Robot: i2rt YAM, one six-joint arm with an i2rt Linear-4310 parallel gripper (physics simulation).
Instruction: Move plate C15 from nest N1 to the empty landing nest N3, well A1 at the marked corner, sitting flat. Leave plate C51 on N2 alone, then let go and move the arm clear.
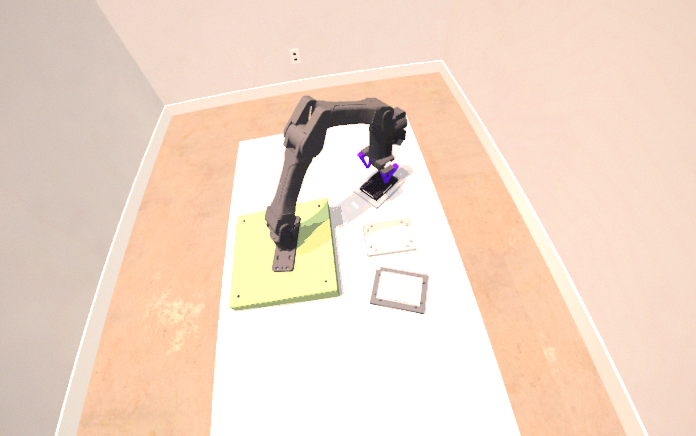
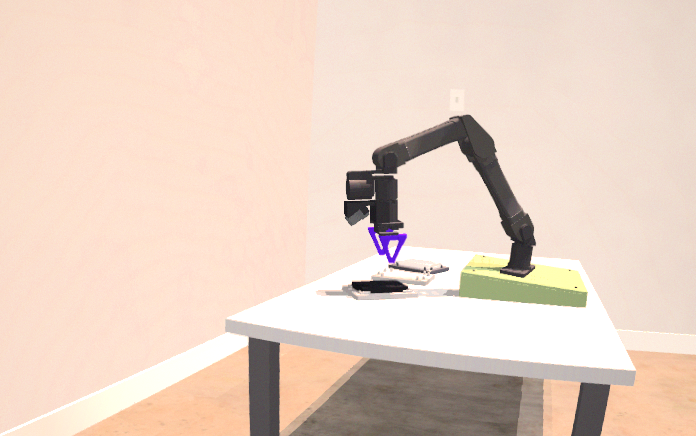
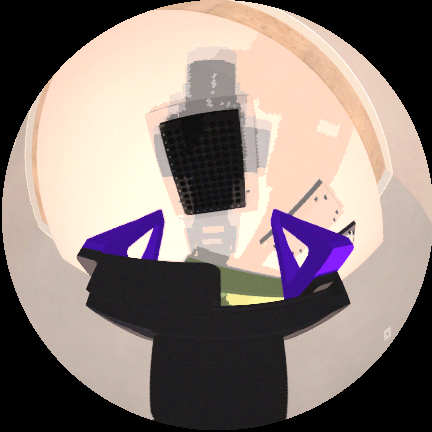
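Note:
A black well plate (image 1: 375, 190) (image 2: 379, 286) (image 3: 205, 160) sits on a pale nest (image 1: 377, 204) (image 2: 382, 295) (image 3: 252, 197). A pale empty nest (image 1: 390, 237) (image 2: 403, 277) (image 3: 322, 207) with small pegs lies in the middle of the row. A white plate (image 1: 401, 288) (image 2: 421, 264) sits on a dark grey nest (image 1: 376, 287) (image 2: 440, 269) at the other end. My gripper (image 1: 377, 174) (image 2: 386, 257) (image 3: 217, 214) is open and empty, pointing down above the black plate, its purple fingers clear of it. Plate names and the A1 marks cannot be read.
The arm's base stands on a yellow-green block (image 1: 256, 282) (image 2: 521, 293) beside the nests. Everything is on a white table (image 1: 318, 369) (image 2: 487, 328). A wall (image 1: 590, 154) (image 2: 154, 154) rises beyond the table on the nest side.

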